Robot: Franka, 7 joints.
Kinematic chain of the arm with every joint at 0, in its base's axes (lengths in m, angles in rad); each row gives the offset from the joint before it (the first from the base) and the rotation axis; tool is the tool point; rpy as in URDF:
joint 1: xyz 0 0 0.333 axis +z
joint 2: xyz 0 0 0 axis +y
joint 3: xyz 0 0 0.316 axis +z
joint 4: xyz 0.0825 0 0 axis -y
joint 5: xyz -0.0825 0 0.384 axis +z
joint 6: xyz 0 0 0 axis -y
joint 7: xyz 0.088 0 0 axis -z
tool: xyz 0 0 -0.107 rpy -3.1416 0 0
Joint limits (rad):
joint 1: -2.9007..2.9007
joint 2: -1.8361..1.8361
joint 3: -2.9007..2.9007
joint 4: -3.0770..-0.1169
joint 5: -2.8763..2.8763
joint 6: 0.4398..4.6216
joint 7: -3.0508..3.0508
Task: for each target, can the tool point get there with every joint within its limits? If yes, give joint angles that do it. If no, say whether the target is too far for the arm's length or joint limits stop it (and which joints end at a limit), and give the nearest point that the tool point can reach.
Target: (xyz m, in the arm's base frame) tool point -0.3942 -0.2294 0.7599
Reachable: yes | joints 1.9896 0.5144 2.2550 -1.4702 -0.7648 1.2189 -1.0271
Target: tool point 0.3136 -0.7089 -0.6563
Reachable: no: too far | nearest point 0.2245 -0.5075 -0.2861 | short by 0.431 m
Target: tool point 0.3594 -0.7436 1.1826
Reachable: no: too far | nearest point 0.2602 -0.5384 0.9481 | short by 0.327 m
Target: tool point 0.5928 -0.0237 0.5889
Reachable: yes | joints -1.8145 -0.2654 1.8033 -1.9355 0.9749 3.3076 -1.1251
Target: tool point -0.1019 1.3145 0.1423
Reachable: no: too far | nearest point -0.0656 0.8465 0.2102 | short by 0.474 m
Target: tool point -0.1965 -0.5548 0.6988
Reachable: yes | joints 0.9534 -1.4962 -0.0738 -0.9227 1.6742 4.1498 -0.0424
